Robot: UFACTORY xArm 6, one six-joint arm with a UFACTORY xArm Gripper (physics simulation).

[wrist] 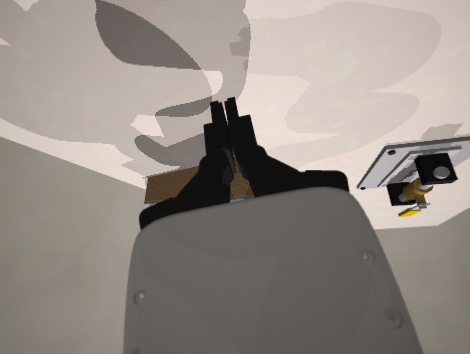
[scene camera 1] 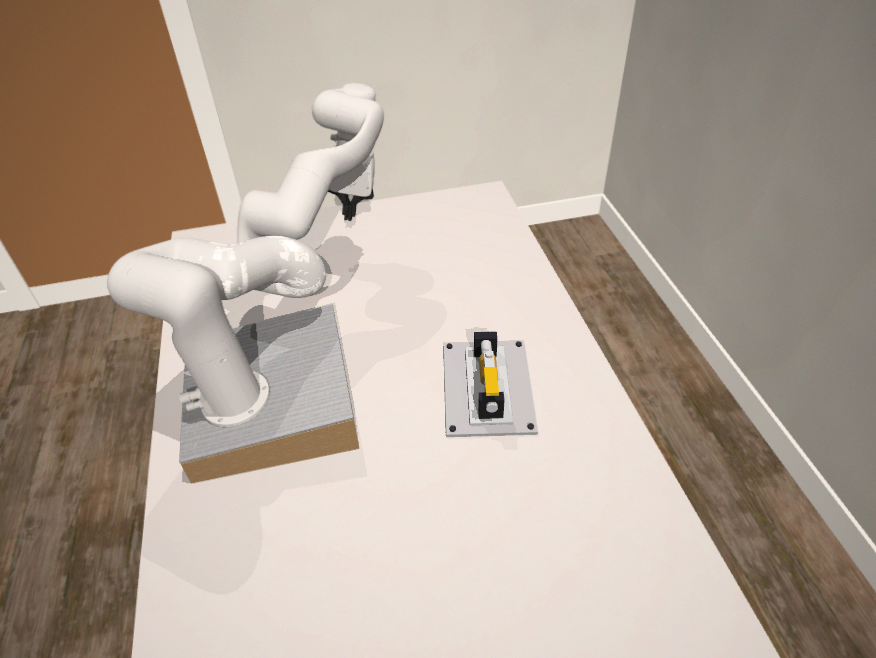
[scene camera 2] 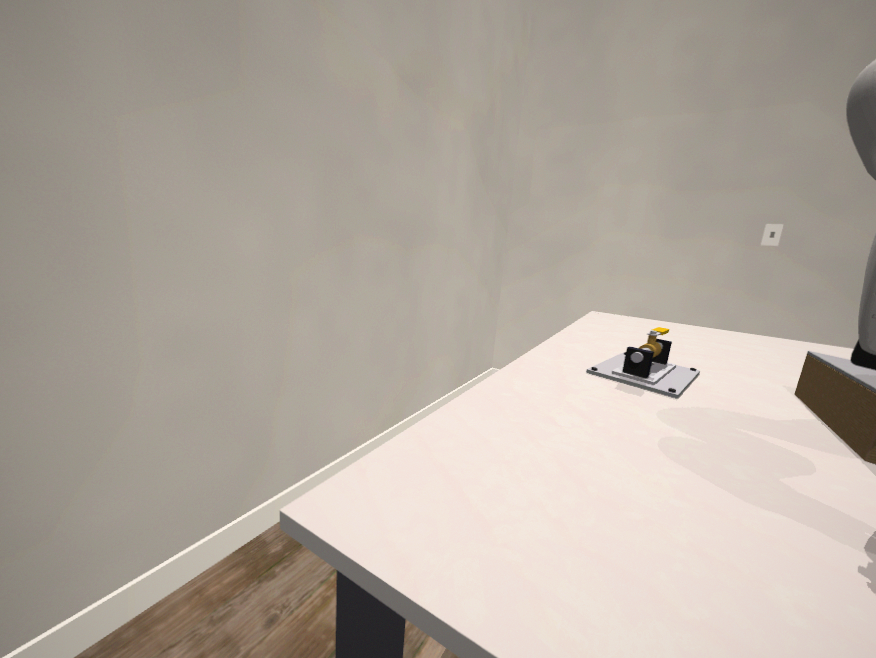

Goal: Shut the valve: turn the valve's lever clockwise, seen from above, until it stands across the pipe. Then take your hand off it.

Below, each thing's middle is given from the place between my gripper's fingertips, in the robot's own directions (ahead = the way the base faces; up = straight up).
Labels:
My gripper is now 19 cm short of the grey base plate (scene camera 1: 456, 386), 49 cm to the left of it and 11 cm above it.

